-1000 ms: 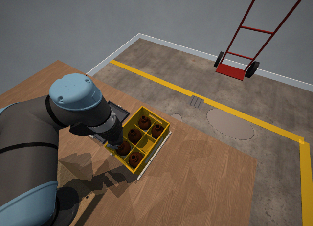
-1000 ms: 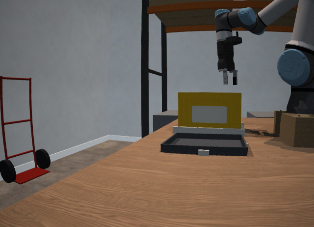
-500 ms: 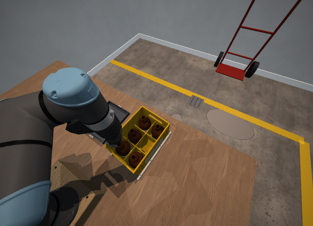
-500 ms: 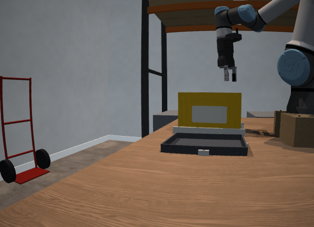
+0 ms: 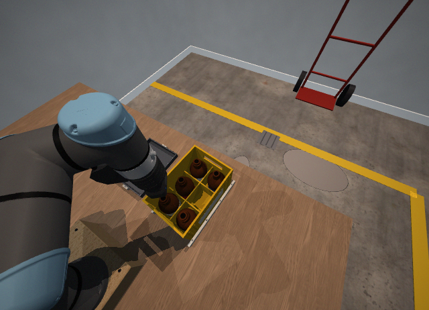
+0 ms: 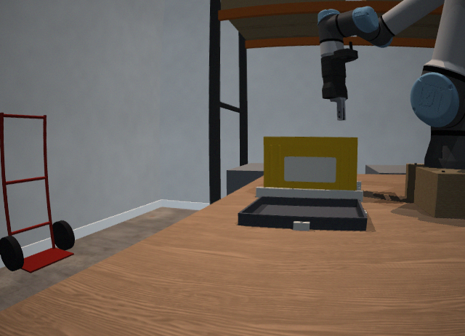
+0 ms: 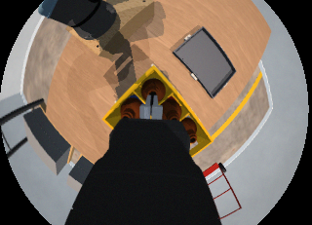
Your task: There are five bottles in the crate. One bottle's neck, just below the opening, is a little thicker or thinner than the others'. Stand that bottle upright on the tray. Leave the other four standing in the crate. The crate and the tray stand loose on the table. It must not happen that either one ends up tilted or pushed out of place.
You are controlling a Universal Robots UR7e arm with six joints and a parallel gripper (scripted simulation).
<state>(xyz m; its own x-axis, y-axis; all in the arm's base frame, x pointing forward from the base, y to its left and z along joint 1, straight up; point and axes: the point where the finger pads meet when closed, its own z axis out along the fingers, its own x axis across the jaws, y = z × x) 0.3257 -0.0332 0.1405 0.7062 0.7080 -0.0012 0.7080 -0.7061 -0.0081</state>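
My hand is 9 cm short of the yellow crate, 5 cm to the left of it and 16 cm above it. The rest, counted from my hand: glass bottle: 9 cm to the right, 16 cm below; then dark tray: 6 cm ahead, 25 cm to the left, 23 cm below.
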